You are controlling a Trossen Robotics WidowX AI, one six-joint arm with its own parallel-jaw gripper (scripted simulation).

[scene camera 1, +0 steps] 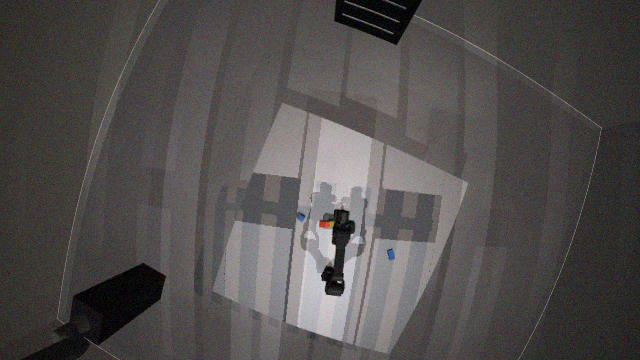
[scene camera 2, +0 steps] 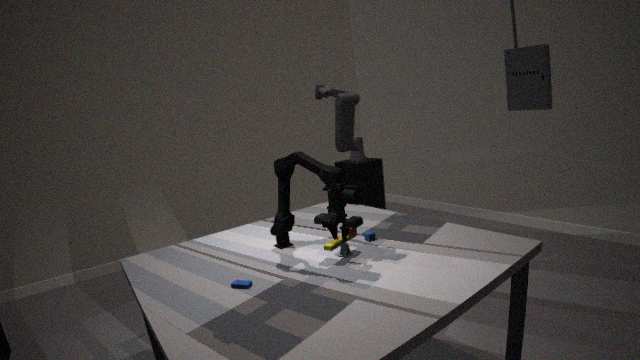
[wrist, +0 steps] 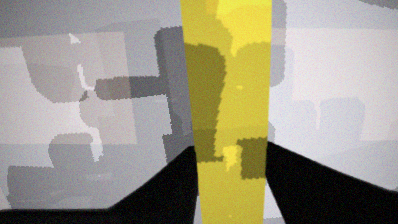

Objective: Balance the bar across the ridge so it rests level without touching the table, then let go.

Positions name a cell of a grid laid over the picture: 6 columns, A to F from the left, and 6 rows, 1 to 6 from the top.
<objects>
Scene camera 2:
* my gripper: D5
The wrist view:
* my gripper: D5
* yellow bar: D2, held by my gripper
</objects>
